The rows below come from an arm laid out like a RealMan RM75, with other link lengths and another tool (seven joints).
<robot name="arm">
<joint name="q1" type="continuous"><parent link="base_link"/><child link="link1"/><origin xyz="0 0 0.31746"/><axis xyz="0 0 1"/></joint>
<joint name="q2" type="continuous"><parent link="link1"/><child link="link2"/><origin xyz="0 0 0" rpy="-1.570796 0 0"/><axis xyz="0 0 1"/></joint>
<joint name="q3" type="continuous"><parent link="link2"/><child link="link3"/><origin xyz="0 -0.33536 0" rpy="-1.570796 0 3.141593"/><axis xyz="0 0 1"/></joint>
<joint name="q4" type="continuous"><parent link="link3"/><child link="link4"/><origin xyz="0 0 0" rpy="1.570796 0 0"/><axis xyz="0 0 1"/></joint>
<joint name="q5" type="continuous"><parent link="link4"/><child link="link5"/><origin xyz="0 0.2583 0" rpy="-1.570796 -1.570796 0"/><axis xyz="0 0 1"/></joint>
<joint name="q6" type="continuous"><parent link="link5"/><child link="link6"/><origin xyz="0 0 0" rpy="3.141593 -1.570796 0"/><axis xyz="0 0 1"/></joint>
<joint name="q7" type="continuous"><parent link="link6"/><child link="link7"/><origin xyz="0.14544 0 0" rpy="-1.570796 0 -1.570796"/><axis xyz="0 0 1"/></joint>
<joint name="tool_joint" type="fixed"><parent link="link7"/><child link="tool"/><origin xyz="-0.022 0.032 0.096" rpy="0 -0.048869 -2.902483"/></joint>
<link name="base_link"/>
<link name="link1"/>
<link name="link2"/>
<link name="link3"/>
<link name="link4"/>
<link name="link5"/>
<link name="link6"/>
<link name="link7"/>
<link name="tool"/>
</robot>
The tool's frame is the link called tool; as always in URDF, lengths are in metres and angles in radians. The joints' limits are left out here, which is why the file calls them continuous.
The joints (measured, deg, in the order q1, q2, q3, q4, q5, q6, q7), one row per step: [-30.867 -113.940 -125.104 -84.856 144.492 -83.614 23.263]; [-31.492 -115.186 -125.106 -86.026 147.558 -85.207 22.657]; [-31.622 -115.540 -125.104 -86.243 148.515 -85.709 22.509]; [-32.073 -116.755 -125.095 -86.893 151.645 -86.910 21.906]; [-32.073 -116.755 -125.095 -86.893 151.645 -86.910 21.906]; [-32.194 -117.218 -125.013 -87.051 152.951 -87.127 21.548]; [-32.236 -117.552 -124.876 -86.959 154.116 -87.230 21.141]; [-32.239 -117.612 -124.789 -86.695 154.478 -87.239 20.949]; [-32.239 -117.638 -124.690 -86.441 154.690 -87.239 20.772]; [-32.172 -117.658 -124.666 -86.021 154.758 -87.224 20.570]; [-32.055 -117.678 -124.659 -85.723 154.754 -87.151 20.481]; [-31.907 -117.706 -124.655 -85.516 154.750 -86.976 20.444]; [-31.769 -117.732 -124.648 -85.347 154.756 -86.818 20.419]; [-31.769 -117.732 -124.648 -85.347 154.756 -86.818 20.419]
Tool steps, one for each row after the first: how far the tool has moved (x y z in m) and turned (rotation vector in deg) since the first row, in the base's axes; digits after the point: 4 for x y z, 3 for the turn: [0.0015 -0.0035 -0.0059 -0.770 1.518 1.030]; [0.0005 -0.0051 -0.0079 -1.084 1.996 1.508]; [-0.0020 -0.0092 -0.0139 -1.694 3.433 3.038]; [-0.0020 -0.0092 -0.0139 -1.694 3.433 3.038]; [-0.0038 -0.0105 -0.0159 -1.743 4.021 3.764]; [-0.0071 -0.0119 -0.0179 -1.823 4.535 4.639]; [-0.0094 -0.0125 -0.0193 -1.967 4.655 5.103]; [-0.0111 -0.0130 -0.0207 -2.119 4.696 5.468]; [-0.0139 -0.0140 -0.0226 -2.333 4.525 5.993]; [-0.0162 -0.0149 -0.0240 -2.455 4.381 6.348]; [-0.0183 -0.0155 -0.0248 -2.446 4.286 6.591]; [-0.0202 -0.0160 -0.0254 -2.430 4.219 6.800]; [-0.0202 -0.0160 -0.0254 -2.430 4.219 6.800]
